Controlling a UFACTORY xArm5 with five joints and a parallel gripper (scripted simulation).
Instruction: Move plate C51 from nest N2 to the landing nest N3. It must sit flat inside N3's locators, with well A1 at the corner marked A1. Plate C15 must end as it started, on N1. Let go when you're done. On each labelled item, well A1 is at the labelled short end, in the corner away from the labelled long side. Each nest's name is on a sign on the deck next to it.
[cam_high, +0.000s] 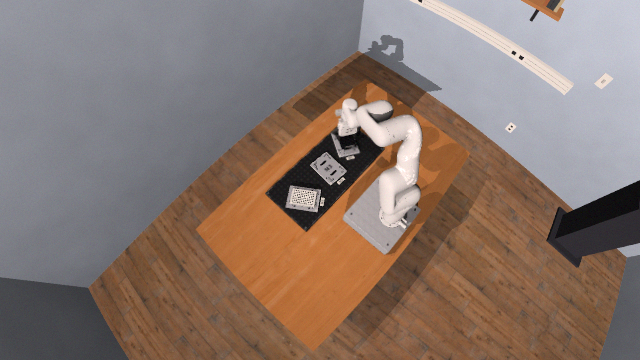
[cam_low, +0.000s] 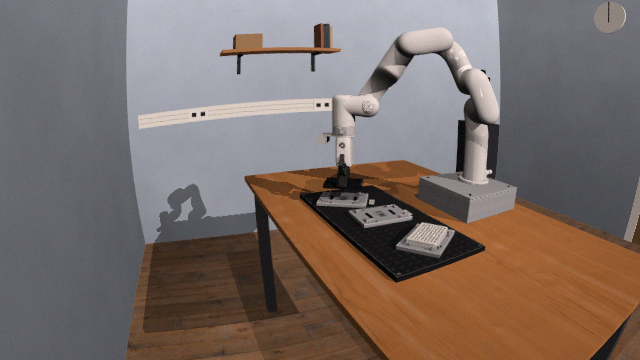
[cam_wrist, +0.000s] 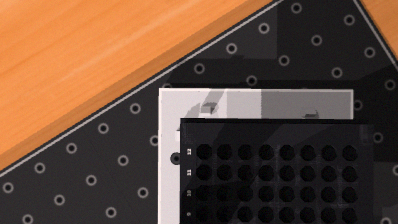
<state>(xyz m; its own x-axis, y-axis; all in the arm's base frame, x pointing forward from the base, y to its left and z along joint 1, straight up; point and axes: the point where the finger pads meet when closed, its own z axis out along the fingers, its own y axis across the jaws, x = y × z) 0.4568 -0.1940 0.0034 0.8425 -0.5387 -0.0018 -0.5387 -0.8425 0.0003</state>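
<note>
The light grey nest lies 70 mm below my hand. Round my hand: white well plate: 60 mm behind, 400 mm to the left, 60 mm below; then black well plate: 10 mm below; then A1 mark: 30 mm behind, 90 mm to the left, 60 mm below.
</note>
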